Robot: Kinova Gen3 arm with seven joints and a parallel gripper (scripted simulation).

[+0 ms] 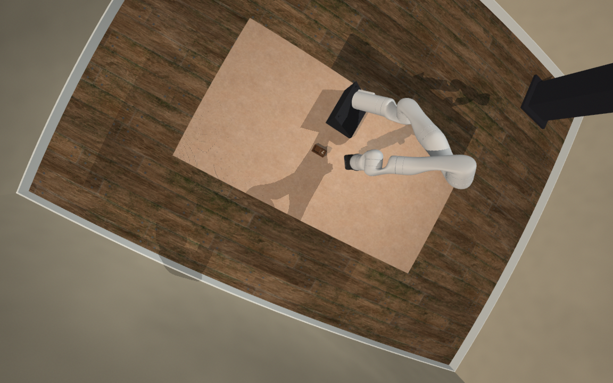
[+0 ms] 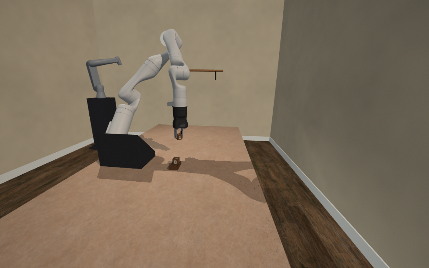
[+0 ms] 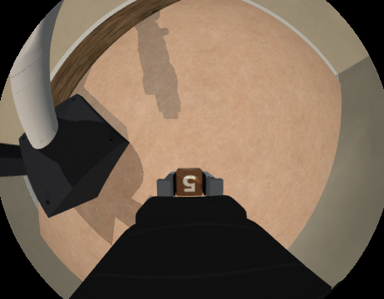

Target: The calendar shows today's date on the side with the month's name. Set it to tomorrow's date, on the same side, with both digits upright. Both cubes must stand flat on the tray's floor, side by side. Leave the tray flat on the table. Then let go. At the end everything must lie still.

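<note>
Now: hand 10 mm short of the dark wooden tray, 150 mm to the left of it and 120 mm above it. Round my hand: brown cube: 10 mm below.
</note>
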